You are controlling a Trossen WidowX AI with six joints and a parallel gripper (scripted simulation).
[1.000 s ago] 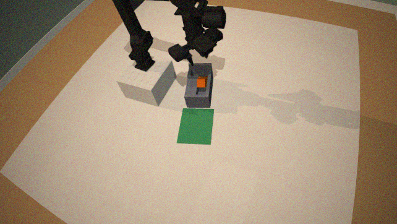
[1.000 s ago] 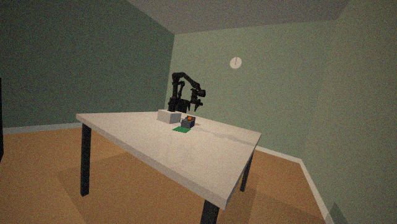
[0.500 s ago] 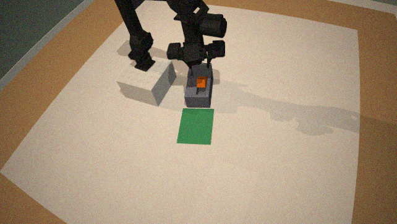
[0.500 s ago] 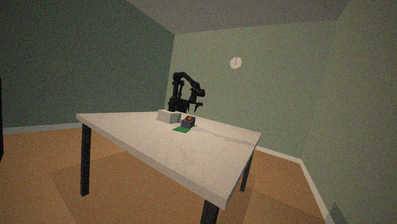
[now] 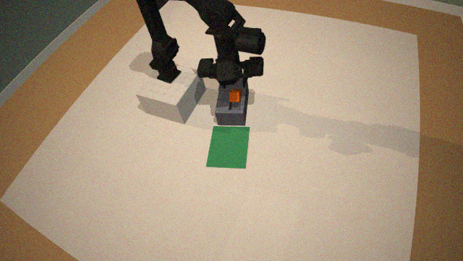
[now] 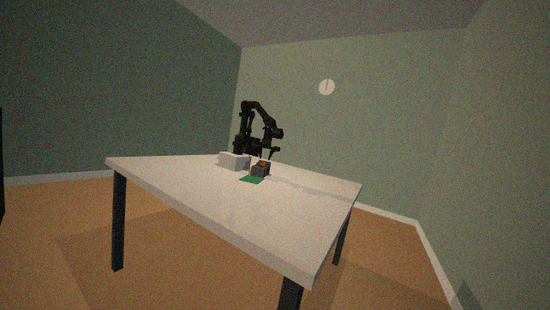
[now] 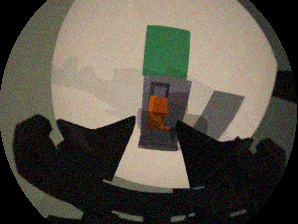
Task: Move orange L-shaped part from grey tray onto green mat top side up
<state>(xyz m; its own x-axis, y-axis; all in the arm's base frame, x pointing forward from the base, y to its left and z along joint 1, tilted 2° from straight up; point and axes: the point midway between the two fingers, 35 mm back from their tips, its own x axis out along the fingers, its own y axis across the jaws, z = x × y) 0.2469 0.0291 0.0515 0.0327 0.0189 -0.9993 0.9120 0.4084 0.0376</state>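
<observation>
Now: gripper tip 30 mm past the orange L-shaped part, 30 mm to the right of it and 70 mm above it. The rest, counted from my gripper tip: green mat: 40 mm ahead, 140 mm to the right, 130 mm below.
</observation>
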